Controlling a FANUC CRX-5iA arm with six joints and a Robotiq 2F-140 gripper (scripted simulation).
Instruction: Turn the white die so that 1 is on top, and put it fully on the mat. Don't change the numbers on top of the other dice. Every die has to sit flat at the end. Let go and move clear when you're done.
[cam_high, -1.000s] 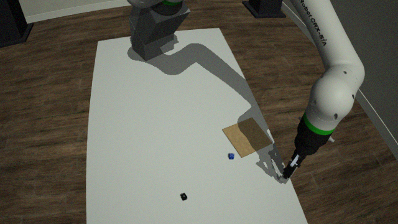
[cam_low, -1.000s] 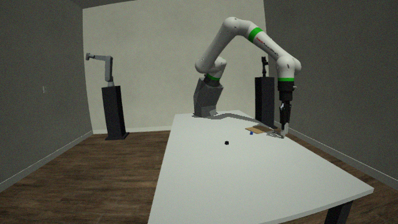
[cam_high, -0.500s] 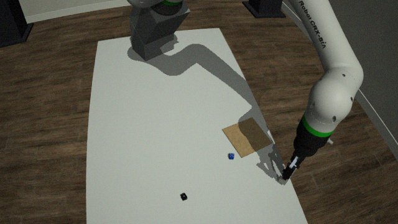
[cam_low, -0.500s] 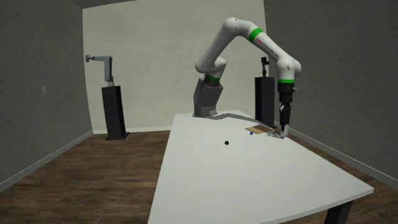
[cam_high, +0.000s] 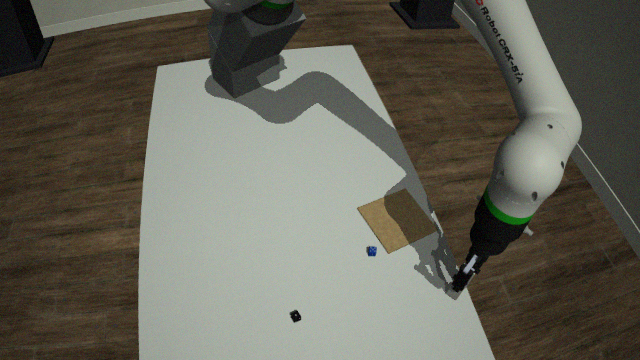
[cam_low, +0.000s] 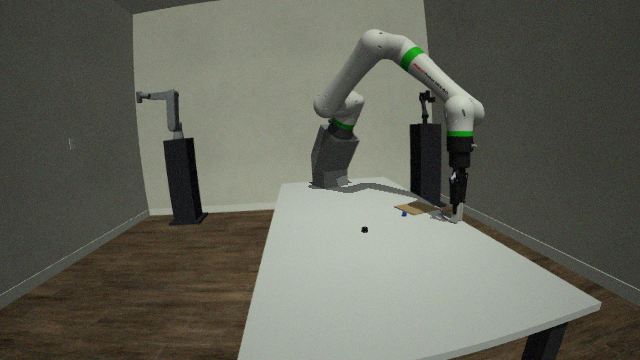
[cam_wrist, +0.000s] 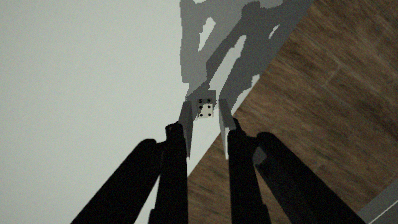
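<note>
Right now the white die is 3 cm below my hand. The rest, counted from my hand: blue die: 15 cm to the right, 14 cm behind, 3 cm below; then black die: 34 cm to the right, 3 cm below, 3 cm behind; then brown mat: 21 cm behind, 6 cm to the right, 3 cm below.
</note>
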